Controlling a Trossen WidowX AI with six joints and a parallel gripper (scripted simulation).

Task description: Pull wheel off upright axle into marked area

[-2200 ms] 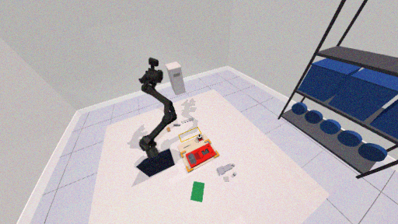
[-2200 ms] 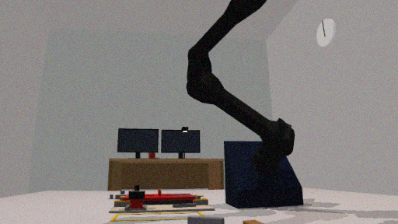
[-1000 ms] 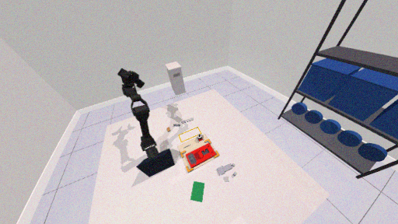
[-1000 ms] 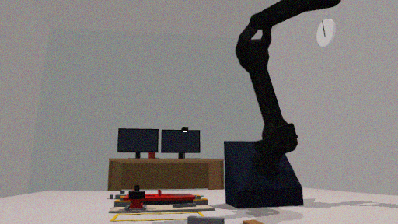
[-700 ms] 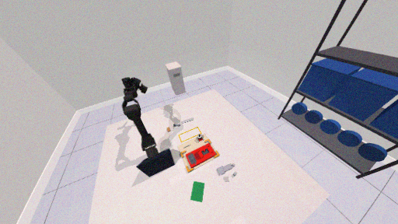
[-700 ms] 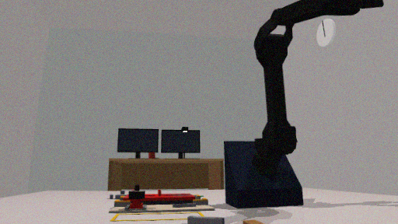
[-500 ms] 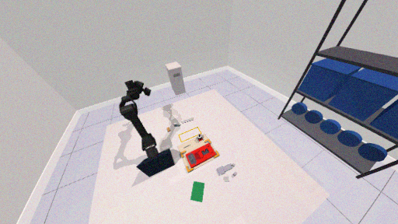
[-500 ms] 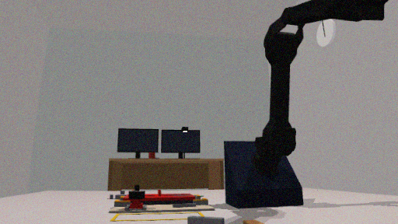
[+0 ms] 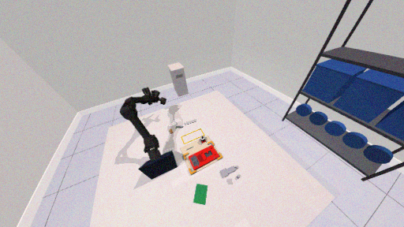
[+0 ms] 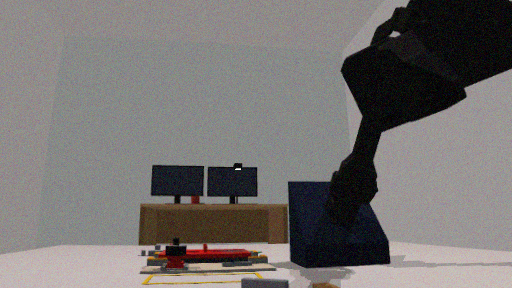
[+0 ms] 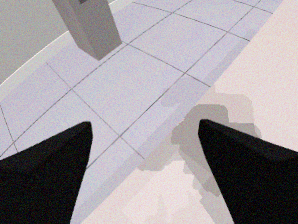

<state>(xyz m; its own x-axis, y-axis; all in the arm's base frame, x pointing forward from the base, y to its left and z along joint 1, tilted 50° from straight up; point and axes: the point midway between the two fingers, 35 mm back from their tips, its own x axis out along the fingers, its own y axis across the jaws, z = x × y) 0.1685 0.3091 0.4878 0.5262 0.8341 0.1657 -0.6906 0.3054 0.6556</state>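
My gripper tip is 570 mm to the left of the wheel, 170 mm short of it and 120 mm above it. Also, from my gripper tip: green card (890 mm to the right, 160 mm below, 20 mm behind).
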